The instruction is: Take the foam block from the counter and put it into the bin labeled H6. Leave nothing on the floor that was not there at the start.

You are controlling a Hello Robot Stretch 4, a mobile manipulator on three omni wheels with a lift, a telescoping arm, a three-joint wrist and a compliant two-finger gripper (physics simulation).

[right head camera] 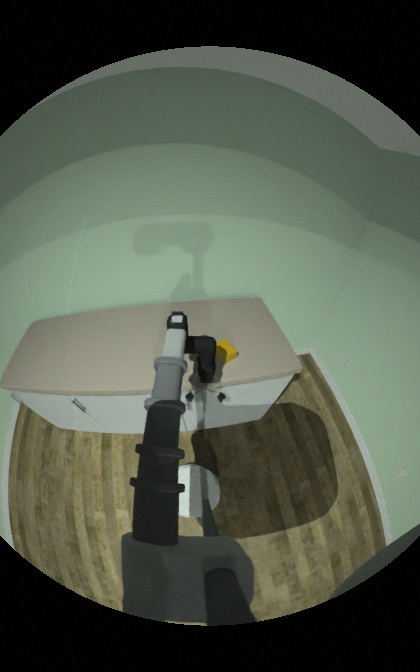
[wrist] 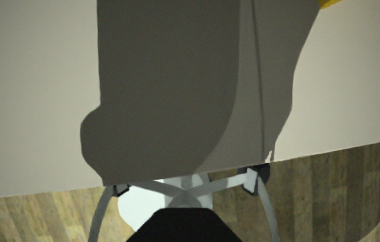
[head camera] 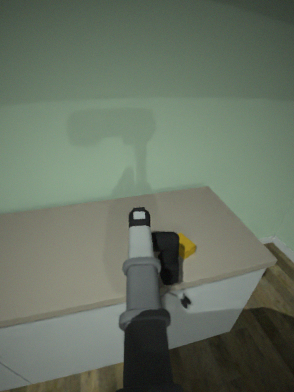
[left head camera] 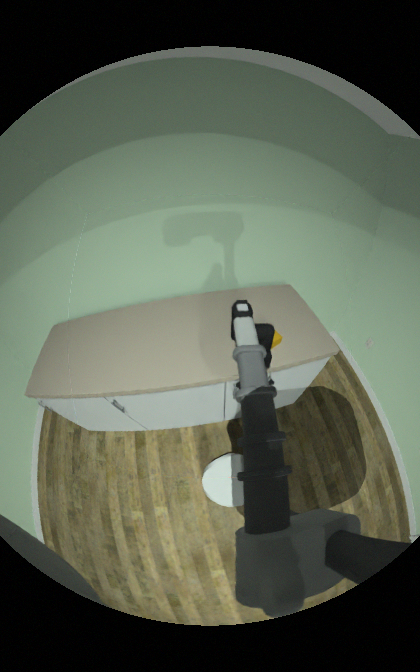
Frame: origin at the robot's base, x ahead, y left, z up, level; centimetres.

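Seen in the pictures: gripper, fingertip midpoint: (head camera: 167, 307).
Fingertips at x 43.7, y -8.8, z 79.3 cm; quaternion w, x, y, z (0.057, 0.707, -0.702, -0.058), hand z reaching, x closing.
A point is followed by its place in that frame.
The yellow foam block (head camera: 187, 246) @(x 60.6, y -18.9, z 92.8 cm) (left head camera: 276, 339) (right head camera: 228, 351) (wrist: 330, 3) @(x 57.9, y -17.3, z 89.2 cm) lies on the right part of the beige counter (head camera: 60, 250) @(x 66.3, y 34.6, z 88.3 cm) (left head camera: 125, 345) (right head camera: 100, 345) (wrist: 45, 100) @(x 52.0, y 0.5, z 88.3 cm). The wrist partly covers it in the head and left head views, and its corner shows at the top right of the wrist view. My gripper (right head camera: 205, 397) (wrist: 185, 167) @(x 43.7, y -8.8, z 79.3 cm) is open and empty. It points down at the counter's front edge, to the left of and nearer than the block. The counter edge hides part of its fingertips in the wrist view. The bin labeled H6 does not show.
White cabinet doors (left head camera: 175, 407) (right head camera: 245, 405) with handles stand below the counter top. A green wall (head camera: 225, 150) @(x 125.5, y -58.8, z 107.6 cm) is behind it. A white round thing (left head camera: 220, 480) (right head camera: 212, 487) (wrist: 137, 207) @(x 0.0, y 11.8, z 18.7 cm) is on the wooden floor in front. My extended arm (head camera: 142, 290) @(x 27.8, y 0.1, z 120.3 cm) reaches over the counter.
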